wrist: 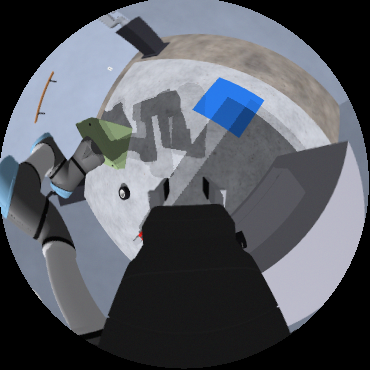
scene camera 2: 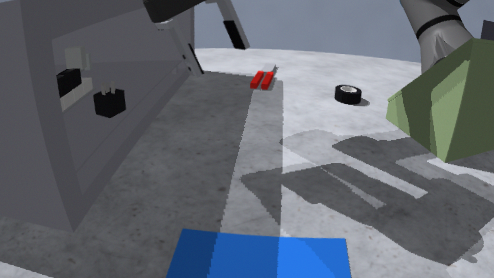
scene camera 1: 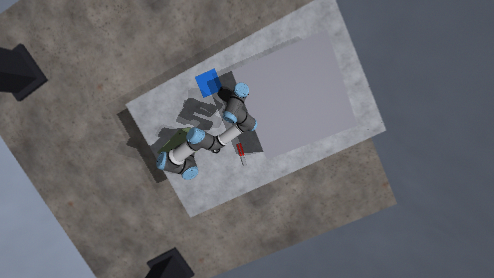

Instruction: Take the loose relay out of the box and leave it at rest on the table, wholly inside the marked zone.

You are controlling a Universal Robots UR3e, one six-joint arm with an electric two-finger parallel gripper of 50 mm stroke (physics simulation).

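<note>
The loose relay is a small black block with pale prongs pointing up, inside the grey box near its open side. In the wrist view it is partly hidden by the gripper body. The marked zone is a flat blue square on the table outside the box. My gripper is open and empty, in the air outside the box's open side, higher than the relay and apart from it. Its fingertips are hidden in scene camera 1.
Inside the box a black block sits on a pale rail. A red-handled tool lies on the table near the box's far end. A black tape roll and a green angled block are nearer the arm base.
</note>
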